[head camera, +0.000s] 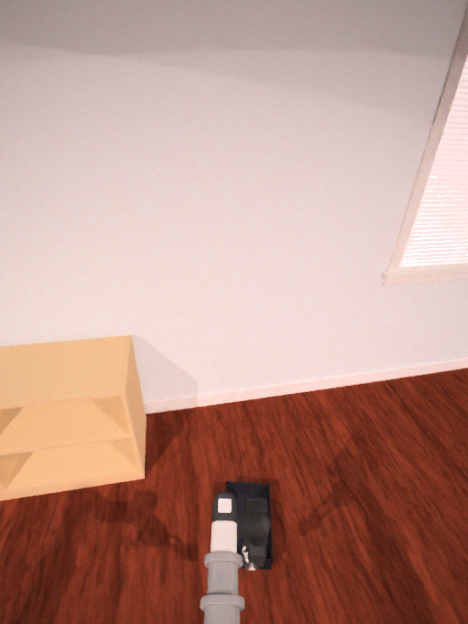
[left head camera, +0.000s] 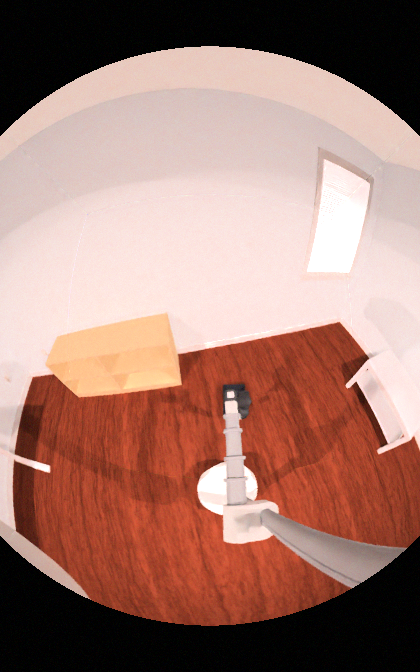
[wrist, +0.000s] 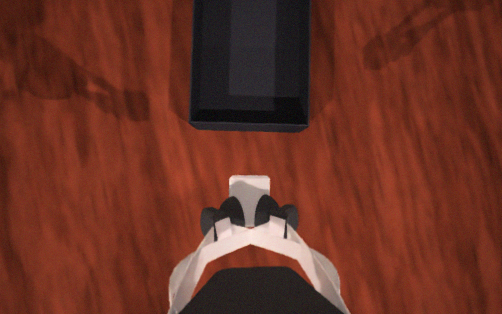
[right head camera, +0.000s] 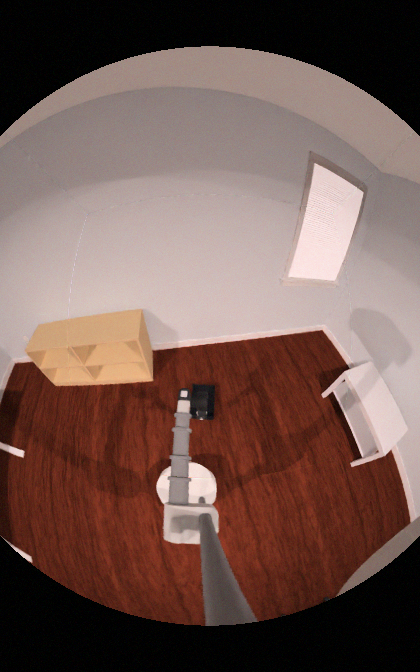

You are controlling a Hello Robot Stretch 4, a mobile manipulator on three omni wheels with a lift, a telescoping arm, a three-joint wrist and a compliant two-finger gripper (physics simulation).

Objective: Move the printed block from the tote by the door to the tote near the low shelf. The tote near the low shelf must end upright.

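Observation:
My gripper (wrist: 249,214) is shut on the pale printed block (wrist: 249,186), which sticks out ahead of the dark fingertips in the wrist view. The black tote near the low shelf (head camera: 271,536) (left head camera: 233,387) (right head camera: 211,402) (wrist: 196,75) stands upright on the floor. In the wrist view its near wall is just beyond the block, with bare floor showing between them, and the part of its inside that shows holds no block. In the head view the wrist and gripper cover part of the tote. The tote by the door does not show.
The low wooden shelf (head camera: 65,370) (left head camera: 117,330) (right head camera: 90,325) stands against the wall, left of the tote. A white bench (left head camera: 400,380) (right head camera: 377,405) stands at the right wall. White leg ends (left head camera: 35,464) (right head camera: 12,450) show at the left edge.

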